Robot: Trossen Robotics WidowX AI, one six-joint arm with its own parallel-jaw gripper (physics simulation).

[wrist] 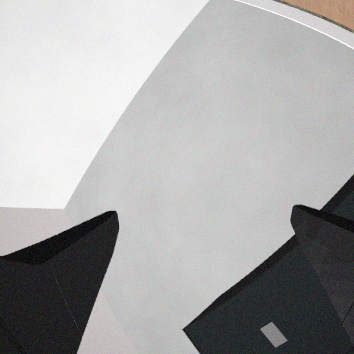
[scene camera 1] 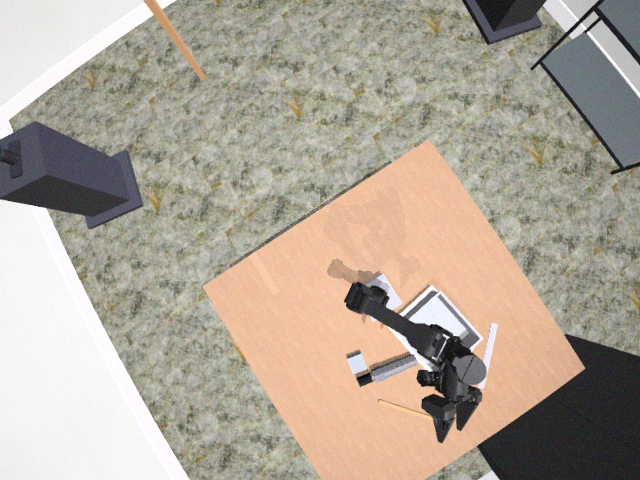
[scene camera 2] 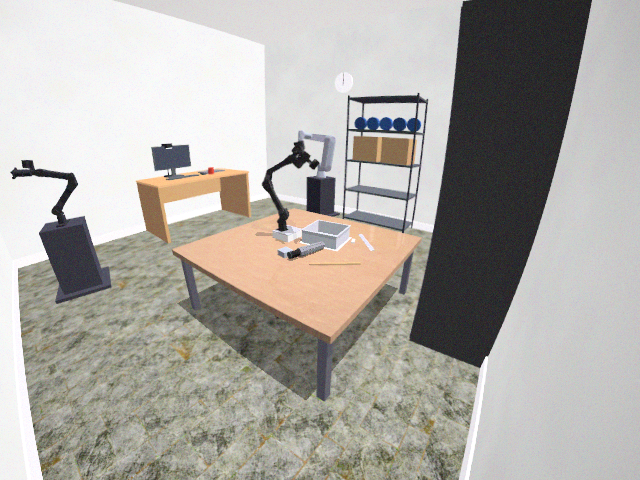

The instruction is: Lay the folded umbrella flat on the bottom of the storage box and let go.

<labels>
white storage box: scene camera 1; scene camera 2; not seen in the wrist view (out of frame)
same spot on white storage box: (scene camera 2: 333,235) = (scene camera 1: 449,316)
</labels>
